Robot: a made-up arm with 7 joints. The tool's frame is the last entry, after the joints. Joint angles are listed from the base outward. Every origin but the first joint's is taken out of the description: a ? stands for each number. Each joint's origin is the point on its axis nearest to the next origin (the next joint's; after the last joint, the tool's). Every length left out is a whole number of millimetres.
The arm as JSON. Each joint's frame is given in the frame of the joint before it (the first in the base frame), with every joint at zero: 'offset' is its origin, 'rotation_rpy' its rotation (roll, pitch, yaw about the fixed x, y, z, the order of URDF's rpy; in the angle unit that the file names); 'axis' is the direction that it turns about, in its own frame. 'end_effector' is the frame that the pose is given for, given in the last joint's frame.
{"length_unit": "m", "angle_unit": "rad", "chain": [
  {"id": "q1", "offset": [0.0, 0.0, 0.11], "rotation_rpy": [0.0, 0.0, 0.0], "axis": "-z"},
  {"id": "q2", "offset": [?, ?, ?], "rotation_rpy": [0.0, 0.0, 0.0], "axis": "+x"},
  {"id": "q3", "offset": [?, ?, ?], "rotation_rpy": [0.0, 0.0, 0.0], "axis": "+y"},
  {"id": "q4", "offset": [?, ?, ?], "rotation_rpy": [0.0, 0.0, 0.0], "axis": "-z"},
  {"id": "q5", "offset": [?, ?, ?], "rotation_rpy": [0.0, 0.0, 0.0], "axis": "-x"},
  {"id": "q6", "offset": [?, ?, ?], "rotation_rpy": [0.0, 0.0, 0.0], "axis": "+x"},
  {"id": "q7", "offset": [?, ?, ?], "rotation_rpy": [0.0, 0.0, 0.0], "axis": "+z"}
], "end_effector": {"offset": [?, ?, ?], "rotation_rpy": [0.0, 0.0, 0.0]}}
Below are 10 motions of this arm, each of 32 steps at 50 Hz.
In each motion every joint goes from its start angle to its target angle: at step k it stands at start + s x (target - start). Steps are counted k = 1, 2, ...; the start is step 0. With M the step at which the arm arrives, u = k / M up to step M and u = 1 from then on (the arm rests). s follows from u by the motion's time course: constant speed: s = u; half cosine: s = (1 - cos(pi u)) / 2; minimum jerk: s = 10 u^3 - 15 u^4 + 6 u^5.
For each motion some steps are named. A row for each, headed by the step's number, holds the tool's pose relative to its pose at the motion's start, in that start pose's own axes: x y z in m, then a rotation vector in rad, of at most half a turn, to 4 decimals.
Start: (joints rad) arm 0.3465 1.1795 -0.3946 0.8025 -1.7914 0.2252 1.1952
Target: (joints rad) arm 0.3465 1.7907 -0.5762 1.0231 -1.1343 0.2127 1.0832
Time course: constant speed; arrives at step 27
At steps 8, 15, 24, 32:
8: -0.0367 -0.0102 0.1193 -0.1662 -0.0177 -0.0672
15: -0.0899 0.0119 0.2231 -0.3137 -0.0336 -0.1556
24: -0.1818 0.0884 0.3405 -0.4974 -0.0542 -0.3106
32: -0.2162 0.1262 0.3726 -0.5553 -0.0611 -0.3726

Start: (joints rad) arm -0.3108 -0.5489 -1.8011 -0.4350 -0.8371 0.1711 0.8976
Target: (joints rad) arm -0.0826 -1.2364 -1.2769 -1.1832 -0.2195 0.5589 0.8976
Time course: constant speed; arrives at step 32
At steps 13, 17, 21, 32:
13: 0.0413 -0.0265 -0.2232 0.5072 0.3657 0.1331
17: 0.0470 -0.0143 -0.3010 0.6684 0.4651 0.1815
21: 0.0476 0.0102 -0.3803 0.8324 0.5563 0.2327
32: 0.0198 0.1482 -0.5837 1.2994 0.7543 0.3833

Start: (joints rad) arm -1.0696 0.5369 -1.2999 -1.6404 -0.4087 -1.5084 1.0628
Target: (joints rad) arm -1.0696 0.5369 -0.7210 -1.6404 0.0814 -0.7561 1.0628
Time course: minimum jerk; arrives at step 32
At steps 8, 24, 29, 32:
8: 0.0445 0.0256 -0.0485 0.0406 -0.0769 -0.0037
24: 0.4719 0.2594 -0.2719 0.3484 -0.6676 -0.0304
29: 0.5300 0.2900 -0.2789 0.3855 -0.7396 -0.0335
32: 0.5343 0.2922 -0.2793 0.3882 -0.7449 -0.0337

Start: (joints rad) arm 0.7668 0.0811 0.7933 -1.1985 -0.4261 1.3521 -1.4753
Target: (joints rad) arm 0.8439 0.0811 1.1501 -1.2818 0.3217 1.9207 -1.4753
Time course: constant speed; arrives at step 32
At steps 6, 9, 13, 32:
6: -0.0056 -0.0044 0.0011 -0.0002 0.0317 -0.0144
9: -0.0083 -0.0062 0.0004 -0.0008 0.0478 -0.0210
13: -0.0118 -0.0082 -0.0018 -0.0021 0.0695 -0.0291
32: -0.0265 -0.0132 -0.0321 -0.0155 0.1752 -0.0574

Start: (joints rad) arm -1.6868 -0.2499 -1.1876 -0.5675 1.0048 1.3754 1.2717
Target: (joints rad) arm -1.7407 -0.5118 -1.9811 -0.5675 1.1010 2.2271 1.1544
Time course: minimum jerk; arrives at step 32
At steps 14, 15, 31, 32:
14: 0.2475 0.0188 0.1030 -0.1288 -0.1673 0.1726
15: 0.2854 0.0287 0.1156 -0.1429 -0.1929 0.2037
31: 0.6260 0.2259 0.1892 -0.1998 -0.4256 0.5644
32: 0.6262 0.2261 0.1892 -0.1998 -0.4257 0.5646

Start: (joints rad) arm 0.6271 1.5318 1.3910 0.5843 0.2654 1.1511 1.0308
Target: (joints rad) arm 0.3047 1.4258 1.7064 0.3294 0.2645 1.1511 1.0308
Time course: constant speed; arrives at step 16
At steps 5, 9, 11, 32:
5: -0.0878 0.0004 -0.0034 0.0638 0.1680 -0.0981
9: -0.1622 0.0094 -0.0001 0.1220 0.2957 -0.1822
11: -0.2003 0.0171 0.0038 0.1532 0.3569 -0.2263
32: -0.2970 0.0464 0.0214 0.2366 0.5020 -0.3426

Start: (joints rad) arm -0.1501 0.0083 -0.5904 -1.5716 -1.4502 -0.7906 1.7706
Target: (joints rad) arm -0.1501 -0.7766 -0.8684 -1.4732 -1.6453 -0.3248 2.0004
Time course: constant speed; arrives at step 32
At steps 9, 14, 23, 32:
9: 0.0745 0.0693 -0.0204 0.1700 -0.1481 0.0178
14: 0.1184 0.1051 -0.0224 0.2577 -0.2317 0.0195
23: 0.2002 0.1612 -0.0119 0.4032 -0.3827 0.0075
32: 0.2841 0.2039 0.0122 0.5333 -0.5325 -0.0234

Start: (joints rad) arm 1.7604 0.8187 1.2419 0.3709 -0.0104 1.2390 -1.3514
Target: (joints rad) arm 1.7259 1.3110 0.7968 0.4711 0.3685 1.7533 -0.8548
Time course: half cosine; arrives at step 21
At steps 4, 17, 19, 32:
4: -0.0235 0.0183 -0.0256 -0.0121 0.0410 0.0809
17: -0.2925 0.0923 -0.2467 -0.0087 0.5347 0.7670
19: -0.3160 0.0913 -0.2599 0.0026 0.5798 0.8126
32: -0.3242 0.0907 -0.2642 0.0068 0.5954 0.8279

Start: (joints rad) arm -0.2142 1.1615 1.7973 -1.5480 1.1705 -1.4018 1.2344
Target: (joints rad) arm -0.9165 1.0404 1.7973 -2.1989 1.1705 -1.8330 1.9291
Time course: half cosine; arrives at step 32
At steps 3, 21, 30, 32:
3: 0.0077 -0.0015 0.0043 -0.0081 -0.0075 0.0094
21: 0.1832 0.0208 0.1472 -0.2041 -0.2019 0.2436
30: 0.2193 0.0575 0.1862 -0.2302 -0.2583 0.3081
32: 0.2205 0.0591 0.1875 -0.2306 -0.2604 0.3105

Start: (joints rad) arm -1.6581 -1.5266 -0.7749 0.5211 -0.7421 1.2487 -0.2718
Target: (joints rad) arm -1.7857 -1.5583 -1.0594 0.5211 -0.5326 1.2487 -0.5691
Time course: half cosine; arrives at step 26
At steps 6, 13, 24, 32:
6: 0.0050 0.0219 -0.0057 -0.0085 0.0197 0.0036
13: 0.0146 0.0890 -0.0211 -0.0355 0.0703 0.0173
24: 0.0145 0.1784 -0.0364 -0.0704 0.1188 0.0409
32: 0.0142 0.1810 -0.0368 -0.0714 0.1199 0.0417

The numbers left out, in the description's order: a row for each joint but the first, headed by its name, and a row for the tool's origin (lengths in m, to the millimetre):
q2: -0.11 -0.097 0.0
q3: 0.0 -0.204 -0.086
q4: 0.309 0.0 0.104
q5: 0.22 -0.077 0.0
q6: 0.0 -0.305 0.042
q7: 0.0 -0.317 -0.345
tool: -0.033 -0.1 0.0

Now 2 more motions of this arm.
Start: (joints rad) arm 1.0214 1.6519 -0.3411 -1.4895 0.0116 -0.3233 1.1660
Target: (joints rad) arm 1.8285 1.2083 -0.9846 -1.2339 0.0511 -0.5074 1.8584
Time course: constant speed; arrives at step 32
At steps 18, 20, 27, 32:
18: 0.0917 -0.0258 0.9582 -0.1004 0.9717 0.3712
20: 0.1525 -0.0114 1.0518 -0.0941 1.0826 0.4036
27: 0.4282 0.0640 1.3218 -0.0431 1.4723 0.4958
32: 0.6704 0.1374 1.4467 0.0217 1.7500 0.5373

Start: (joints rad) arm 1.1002 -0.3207 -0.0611 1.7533 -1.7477 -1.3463 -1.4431
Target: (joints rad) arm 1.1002 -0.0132 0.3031 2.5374 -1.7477 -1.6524 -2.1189
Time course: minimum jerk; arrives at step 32
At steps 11, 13, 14, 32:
11: 0.0763 -0.0859 0.0343 0.0134 -0.1681 -0.3345
13: 0.1057 -0.1260 0.0537 0.0285 -0.2472 -0.4830
14: 0.1202 -0.1479 0.0651 0.0392 -0.2906 -0.5625
32: 0.2166 -0.3851 0.2232 0.2974 -0.7769 -1.3748

